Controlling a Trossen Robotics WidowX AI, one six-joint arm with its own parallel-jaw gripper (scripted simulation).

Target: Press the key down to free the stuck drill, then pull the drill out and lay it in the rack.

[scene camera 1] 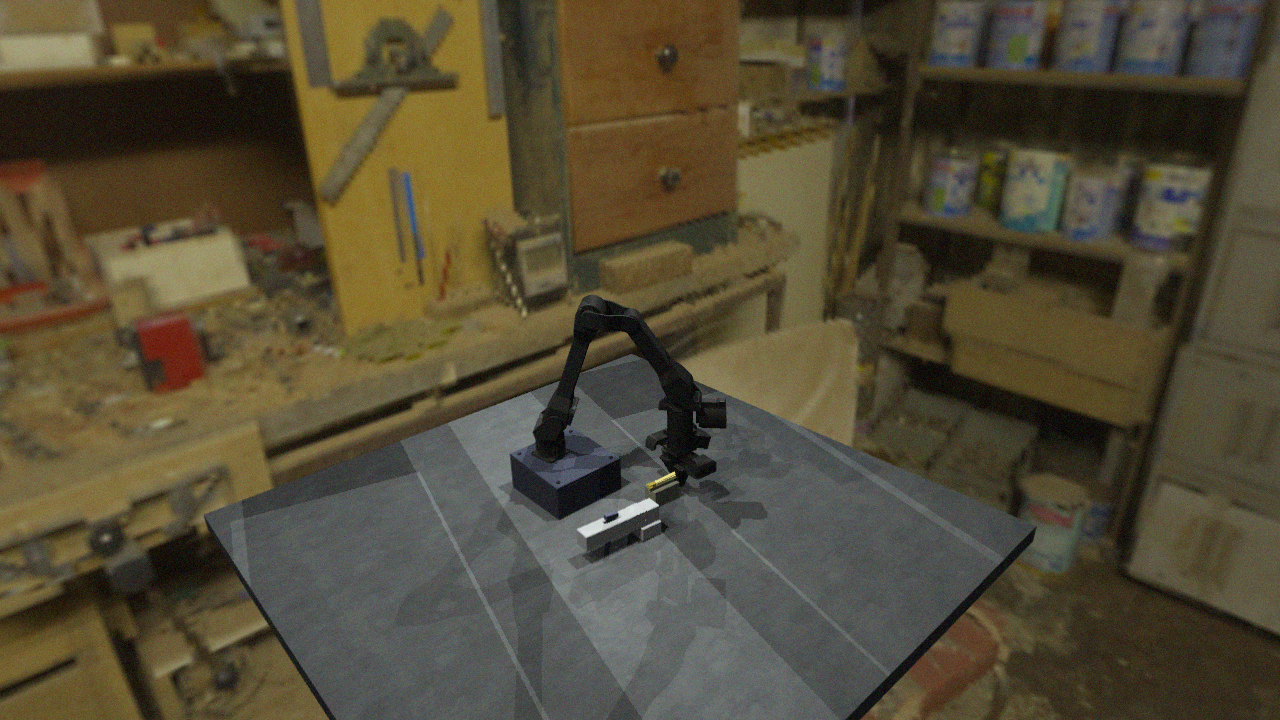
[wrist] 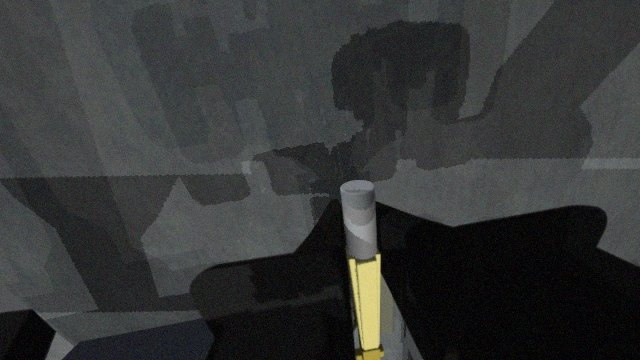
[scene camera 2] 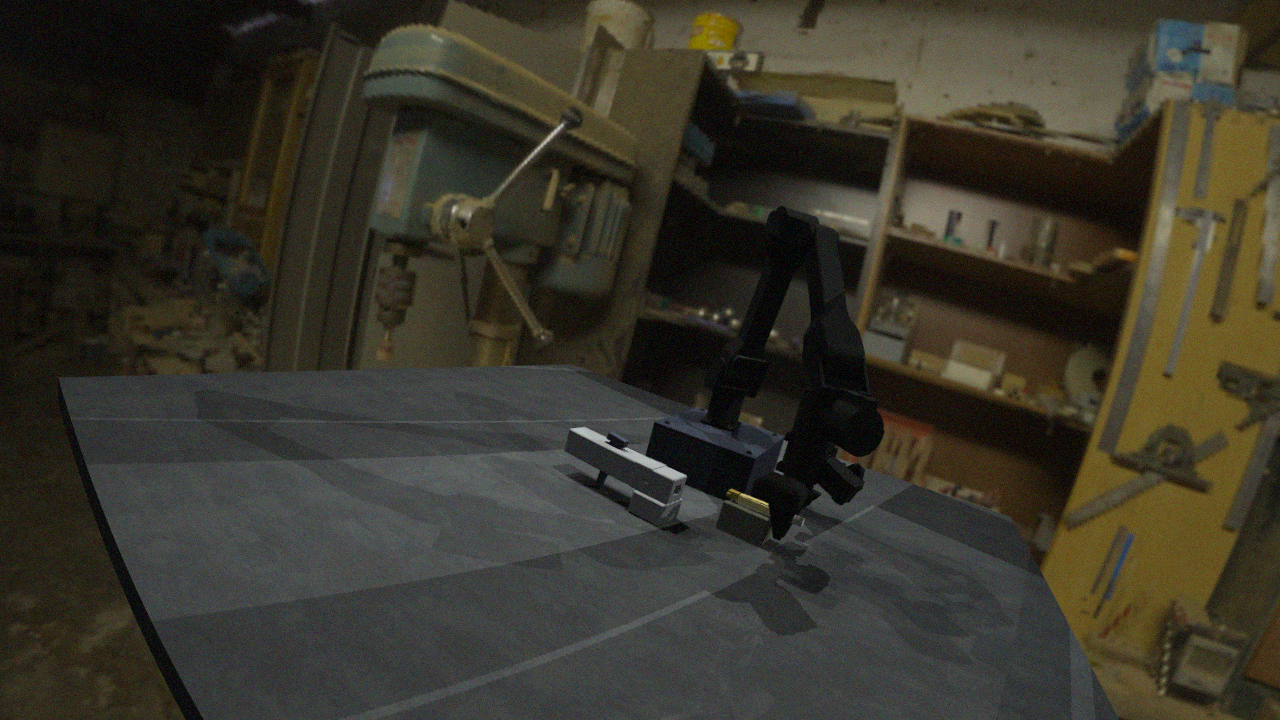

Scene:
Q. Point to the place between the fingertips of my gripper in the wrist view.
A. At 345,204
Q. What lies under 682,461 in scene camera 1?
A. My gripper.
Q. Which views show my gripper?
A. Scene camera 1, the wrist view and scene camera 2: all of them.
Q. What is my gripper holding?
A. A drill.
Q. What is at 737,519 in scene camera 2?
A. A rack.

